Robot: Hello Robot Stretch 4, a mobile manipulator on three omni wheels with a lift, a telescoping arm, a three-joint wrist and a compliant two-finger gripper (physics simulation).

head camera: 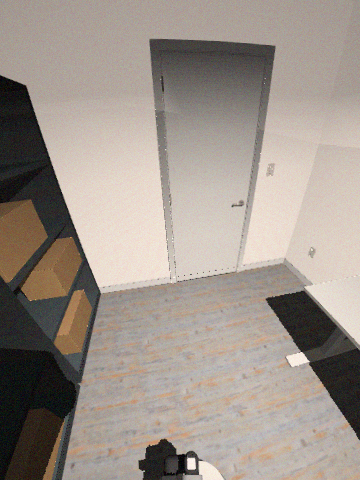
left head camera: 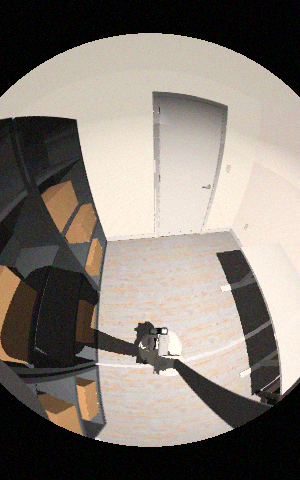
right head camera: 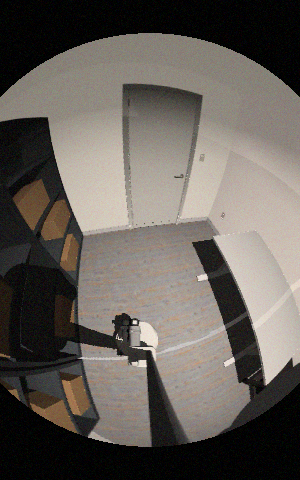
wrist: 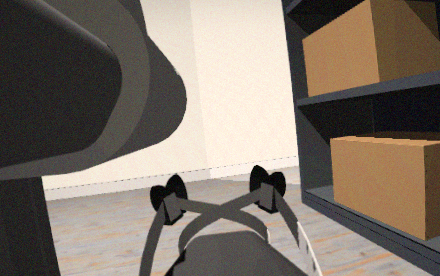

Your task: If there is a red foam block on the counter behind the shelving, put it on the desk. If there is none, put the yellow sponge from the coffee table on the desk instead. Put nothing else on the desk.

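Places are measured from the robot's base along level axes (x right, y ahead, z up), in centimetres.
Pixels of known places: gripper, fingertip midpoint: (left head camera: 150, 365) (right head camera: 125, 356) (wrist: 217, 185).
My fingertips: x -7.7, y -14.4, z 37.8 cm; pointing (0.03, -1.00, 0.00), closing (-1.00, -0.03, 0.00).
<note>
Behind a point stands the place of what it marks.
My gripper (wrist: 217, 185) {y -14.4, x -7.7, z 37.8 cm} is open, its two dark fingertip pads wide apart with floor and wall between them in the wrist view. The white desk (head camera: 340, 305) {y 69.6, x 85.6, z 69.3 cm} (left head camera: 287, 310) {y 12.5, x 109.8, z 69.2 cm} (right head camera: 260, 290) {y 22.9, x 106.4, z 69.2 cm} stands on the right in the head views; no object shows on the visible part of its top. The dark shelving (head camera: 50, 195) {y 144.4, x -106.0, z 115.5 cm} (left head camera: 55, 135) {y 140.8, x -125.1, z 176.4 cm} (right head camera: 25, 140) {y 139.7, x -130.6, z 171.0 cm} (wrist: 350, 93) stands on the left in the head views and on the right in the wrist view. The counter, the red foam block and the yellow sponge do not show. Whether the dark piece past the desk's near end is the coffee table, I cannot tell.
A closed door (head camera: 210, 150) {y 172.4, x 24.1, z 138.5 cm} (left head camera: 187, 170) {y 172.4, x 23.7, z 109.6 cm} (right head camera: 160, 160) {y 172.9, x 26.4, z 110.2 cm} is in the far wall. Brown boxes (head camera: 52, 270) (left head camera: 60, 202) {y 83.2, x -88.3, z 113.9 cm} (right head camera: 31, 205) {y 80.8, x -87.9, z 111.3 cm} (wrist: 377, 185) sit on the shelves. A black mat (head camera: 302, 320) {y 107.9, x 110.2, z -2.8 cm} (left head camera: 250, 320) {y 20.5, x 120.3, z -2.8 cm} (right head camera: 227, 300) {y 33.9, x 118.6, z -2.8 cm} lies under the desk, with white desk feet at its edge.
</note>
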